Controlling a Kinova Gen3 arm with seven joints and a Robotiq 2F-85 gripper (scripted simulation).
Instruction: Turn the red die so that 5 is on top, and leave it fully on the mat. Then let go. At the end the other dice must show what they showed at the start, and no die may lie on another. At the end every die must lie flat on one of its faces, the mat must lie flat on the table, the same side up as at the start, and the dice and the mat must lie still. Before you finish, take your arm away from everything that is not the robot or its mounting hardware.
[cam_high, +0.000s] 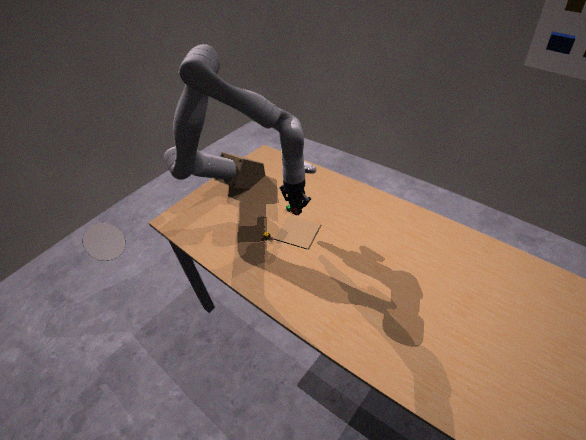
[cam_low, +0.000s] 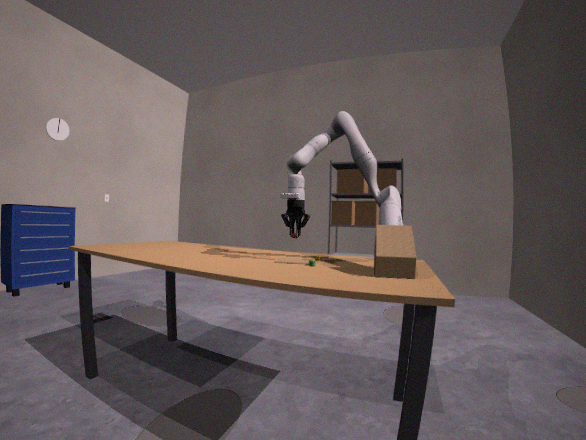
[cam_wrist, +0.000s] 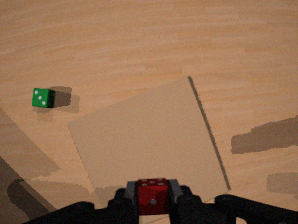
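The tan mat lies 12 cm below my hand. Round my hand: yellow die: 7 cm behind, 10 cm to the right, 11 cm below; red die: 1 cm below; green die: 11 cm behind, 7 cm to the left, 11 cm below.
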